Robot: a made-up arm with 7 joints. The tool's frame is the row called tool.
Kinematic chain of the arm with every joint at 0, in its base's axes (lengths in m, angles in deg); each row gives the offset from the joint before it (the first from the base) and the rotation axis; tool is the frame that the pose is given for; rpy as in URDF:
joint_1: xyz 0 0 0 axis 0.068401 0.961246 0.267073
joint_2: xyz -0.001 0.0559 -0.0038 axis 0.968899 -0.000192 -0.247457
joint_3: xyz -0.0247 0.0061 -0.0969 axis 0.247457 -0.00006 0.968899
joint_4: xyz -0.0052 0 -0.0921 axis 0.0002 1 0.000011
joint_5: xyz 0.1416 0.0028 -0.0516 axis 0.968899 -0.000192 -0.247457
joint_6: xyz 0.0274 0 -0.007 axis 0.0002 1 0.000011
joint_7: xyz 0.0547 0 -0.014 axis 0.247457 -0.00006 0.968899
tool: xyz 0 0 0 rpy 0 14.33 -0.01
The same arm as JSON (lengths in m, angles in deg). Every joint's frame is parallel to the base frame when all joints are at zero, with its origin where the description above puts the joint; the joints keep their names.
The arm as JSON. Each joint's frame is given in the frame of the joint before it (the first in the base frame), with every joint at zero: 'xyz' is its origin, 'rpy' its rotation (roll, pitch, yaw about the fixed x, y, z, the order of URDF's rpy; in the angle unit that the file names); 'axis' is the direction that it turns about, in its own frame. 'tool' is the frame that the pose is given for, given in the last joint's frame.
{"units": {"length": "m", "angle": "deg"}, "joints": [
  {"name": "joint_1", "type": "revolute", "origin": {"xyz": [0.0, 0.0, 0.0], "rpy": [0.0, 0.0, 0.0]}, "axis": [0.068403, 0.961235, 0.26711]},
  {"name": "joint_2", "type": "revolute", "origin": {"xyz": [-0.001, 0.0559, -0.0038], "rpy": [0.0, 0.0, 0.0]}, "axis": [0.968889, -0.0002, -0.247497]},
  {"name": "joint_3", "type": "revolute", "origin": {"xyz": [-0.0247, 0.0061, -0.0969], "rpy": [0.0, 0.0, 0.0]}, "axis": [0.247497, -0.0001, 0.968889]},
  {"name": "joint_4", "type": "revolute", "origin": {"xyz": [-0.0052, 0.0, -0.0921], "rpy": [0.0, 0.0, 0.0]}, "axis": [0.0002, 1.0, 0.0]},
  {"name": "joint_5", "type": "revolute", "origin": {"xyz": [0.1416, 0.0028, -0.0516], "rpy": [0.0, 0.0, 0.0]}, "axis": [0.968889, -0.0002, -0.247497]},
  {"name": "joint_6", "type": "revolute", "origin": {"xyz": [0.0274, 0.0, -0.007], "rpy": [0.0, 0.0, 0.0]}, "axis": [0.0002, 1.0, 0.0]},
  {"name": "joint_7", "type": "revolute", "origin": {"xyz": [0.0547, 0.0, -0.014], "rpy": [0.0, 0.0, 0.0]}, "axis": [0.247497, -0.0001, 0.968889]}
], "tool": {"origin": {"xyz": [0.0, 0.0, 0.0], "rpy": [0.0, 14.33, -0.01]}}}

